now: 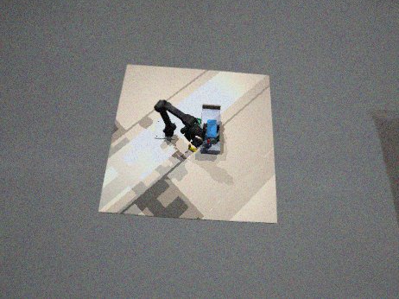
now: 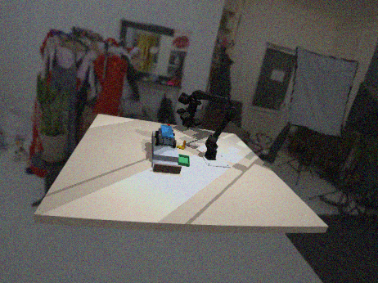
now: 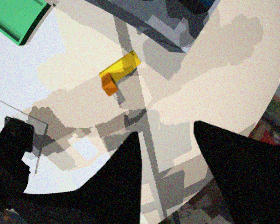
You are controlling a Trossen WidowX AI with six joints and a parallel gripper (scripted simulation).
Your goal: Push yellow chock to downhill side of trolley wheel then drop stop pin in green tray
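My gripper tip is 14 cm above the yellow chock, 2 cm to the right of it and 1 cm short of it. The rest, counted from my gripper tip: blue trolley 16 cm ahead, 11 cm to the left, 4 cm below; red-headed stop pin 12 cm ahead, 3 cm below, 1 cm to the left; grey ramp 16 cm ahead, 11 cm to the left, 11 cm below.
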